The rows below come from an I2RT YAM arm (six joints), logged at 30 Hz.
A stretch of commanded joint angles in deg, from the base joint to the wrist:
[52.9, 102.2, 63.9, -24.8, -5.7, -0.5]
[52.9, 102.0, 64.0, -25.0, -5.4, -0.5]
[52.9, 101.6, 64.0, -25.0, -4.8, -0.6]
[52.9, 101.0, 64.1, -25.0, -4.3, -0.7]
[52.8, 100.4, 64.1, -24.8, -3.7, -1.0]
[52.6, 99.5, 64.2, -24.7, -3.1, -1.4]
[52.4, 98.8, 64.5, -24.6, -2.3, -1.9]
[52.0, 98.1, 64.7, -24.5, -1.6, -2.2]
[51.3, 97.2, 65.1, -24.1, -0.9, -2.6]
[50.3, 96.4, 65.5, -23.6, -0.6, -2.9]
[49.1, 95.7, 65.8, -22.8, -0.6, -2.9]
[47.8, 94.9, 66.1, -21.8, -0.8, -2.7]
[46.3, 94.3, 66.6, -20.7, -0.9, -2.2]
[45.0, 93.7, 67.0, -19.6, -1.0, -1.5]
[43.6, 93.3, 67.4, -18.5, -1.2, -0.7]
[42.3, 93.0, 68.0, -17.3, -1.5, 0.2]
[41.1, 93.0, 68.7, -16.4, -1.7, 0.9]
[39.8, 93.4, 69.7, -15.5, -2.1, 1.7]
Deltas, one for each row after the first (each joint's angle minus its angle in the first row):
[0.0, -0.2, 0.1, -0.2, 0.3, 0.0]
[0.0, -0.6, 0.1, -0.2, 0.9, -0.1]
[0.0, -1.2, 0.2, -0.2, 1.4, -0.2]
[-0.1, -1.8, 0.2, 0.0, 2.0, -0.5]
[-0.3, -2.7, 0.3, 0.1, 2.6, -0.9]
[-0.5, -3.4, 0.6, 0.2, 3.4, -1.4]
[-0.9, -4.1, 0.8, 0.3, 4.1, -1.7]
[-1.6, -5.0, 1.2, 0.7, 4.8, -2.1]
[-2.6, -5.8, 1.6, 1.2, 5.1, -2.4]
[-3.8, -6.5, 1.9, 2.0, 5.1, -2.4]
[-5.1, -7.3, 2.2, 3.0, 4.9, -2.2]
[-6.6, -7.9, 2.7, 4.1, 4.8, -1.7]
[-7.9, -8.5, 3.1, 5.2, 4.7, -1.0]
[-9.3, -8.9, 3.5, 6.3, 4.5, -0.2]
[-10.6, -9.2, 4.1, 7.5, 4.2, 0.7]
[-11.8, -9.2, 4.8, 8.4, 4.0, 1.4]
[-13.1, -8.8, 5.8, 9.3, 3.6, 2.2]

